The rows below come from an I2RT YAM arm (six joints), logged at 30 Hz.
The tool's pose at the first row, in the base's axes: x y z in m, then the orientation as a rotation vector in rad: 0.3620 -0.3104 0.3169 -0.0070 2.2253 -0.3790
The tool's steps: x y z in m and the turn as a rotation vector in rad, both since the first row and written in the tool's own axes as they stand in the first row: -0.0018 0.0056 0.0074 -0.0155 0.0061 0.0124; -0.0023 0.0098 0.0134 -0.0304 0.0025 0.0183; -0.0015 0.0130 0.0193 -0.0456 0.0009 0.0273; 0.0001 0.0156 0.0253 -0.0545 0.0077 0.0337; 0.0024 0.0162 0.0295 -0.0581 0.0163 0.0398; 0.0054 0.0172 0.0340 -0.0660 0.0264 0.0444; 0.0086 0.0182 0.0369 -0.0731 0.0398 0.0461; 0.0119 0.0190 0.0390 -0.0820 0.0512 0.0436; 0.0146 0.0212 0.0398 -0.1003 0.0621 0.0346; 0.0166 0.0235 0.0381 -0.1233 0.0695 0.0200; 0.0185 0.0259 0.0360 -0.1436 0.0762 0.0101; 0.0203 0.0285 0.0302 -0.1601 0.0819 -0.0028; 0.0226 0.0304 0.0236 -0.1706 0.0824 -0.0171; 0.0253 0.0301 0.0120 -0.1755 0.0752 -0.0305; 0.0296 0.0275 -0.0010 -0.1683 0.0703 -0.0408
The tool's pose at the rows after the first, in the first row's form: 0.3695 -0.3068 0.3124 -0.0003 2.2333 -0.3554; 0.3749 -0.3043 0.3081 -0.0024 2.2319 -0.3353; 0.3793 -0.3030 0.3032 -0.0008 2.2322 -0.3133; 0.3832 -0.3023 0.2977 0.0028 2.2399 -0.3004; 0.3850 -0.3032 0.2933 0.0094 2.2484 -0.2935; 0.3867 -0.3038 0.2881 0.0122 2.2593 -0.2828; 0.3870 -0.3041 0.2837 0.0129 2.2734 -0.2746; 0.3866 -0.3043 0.2797 0.0075 2.2863 -0.2666; 0.3858 -0.3028 0.2766 -0.0104 2.3007 -0.2515; 0.3835 -0.3004 0.2755 -0.0379 2.3126 -0.2338; 0.3810 -0.2978 0.2746 -0.0589 2.3228 -0.2165; 0.3757 -0.2940 0.2759 -0.0814 2.3315 -0.2050; 0.3695 -0.2908 0.2775 -0.1033 2.3343 -0.2009; 0.3589 -0.2883 0.2824 -0.1224 2.3287 -0.2023; 0.3459 -0.2879 0.2874 -0.1310 2.3236 -0.2160
